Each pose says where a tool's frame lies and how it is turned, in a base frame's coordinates. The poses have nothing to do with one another.
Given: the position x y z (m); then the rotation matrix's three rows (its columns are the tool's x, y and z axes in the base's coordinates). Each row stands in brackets.
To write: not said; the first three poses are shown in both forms.
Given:
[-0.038 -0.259 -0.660], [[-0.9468 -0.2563 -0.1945], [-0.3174 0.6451 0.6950], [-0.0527 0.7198 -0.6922]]
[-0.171 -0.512 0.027], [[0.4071 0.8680 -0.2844], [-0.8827 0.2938 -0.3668], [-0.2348 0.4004 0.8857]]
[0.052 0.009 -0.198], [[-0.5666 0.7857 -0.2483], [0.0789 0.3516 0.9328], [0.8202 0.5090 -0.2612]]
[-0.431 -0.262 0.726], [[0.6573 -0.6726 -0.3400], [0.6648 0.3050 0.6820], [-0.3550 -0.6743 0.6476]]
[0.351 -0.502 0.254], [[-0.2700 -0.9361 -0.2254], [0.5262 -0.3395 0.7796], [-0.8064 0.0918 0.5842]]
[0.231 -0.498 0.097], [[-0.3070 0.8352 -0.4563], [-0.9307 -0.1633 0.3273], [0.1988 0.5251 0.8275]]
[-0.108 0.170 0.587], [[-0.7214 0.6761 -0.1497], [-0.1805 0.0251 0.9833], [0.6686 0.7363 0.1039]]
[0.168 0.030 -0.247], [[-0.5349 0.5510 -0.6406], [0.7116 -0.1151 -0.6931], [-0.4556 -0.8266 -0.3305]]
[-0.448 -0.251 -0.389], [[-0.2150 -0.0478 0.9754], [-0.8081 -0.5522 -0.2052], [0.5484 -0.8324 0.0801]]
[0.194 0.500 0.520], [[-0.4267 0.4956 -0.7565], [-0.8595 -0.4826 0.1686], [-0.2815 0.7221 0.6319]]
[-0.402 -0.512 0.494], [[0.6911 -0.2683 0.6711], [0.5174 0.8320 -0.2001], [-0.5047 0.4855 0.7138]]
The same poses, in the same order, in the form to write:
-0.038 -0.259 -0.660 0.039 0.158 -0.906 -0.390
-0.171 -0.512 0.027 0.804 0.239 -0.015 -0.544
0.052 0.009 -0.198 0.362 -0.293 -0.738 -0.488
-0.431 -0.262 0.726 0.808 -0.420 0.005 0.414
0.351 -0.502 0.254 0.494 -0.348 0.294 0.741
0.231 -0.498 0.097 0.582 0.085 -0.281 -0.758
-0.108 0.170 0.587 0.319 -0.193 -0.641 -0.671
0.168 0.030 -0.247 0.070 -0.477 -0.661 0.574
-0.448 -0.251 -0.389 0.280 -0.561 0.382 -0.680
0.194 0.500 0.520 0.425 0.326 -0.279 -0.797
-0.402 -0.512 0.494 0.900 0.191 0.327 0.218

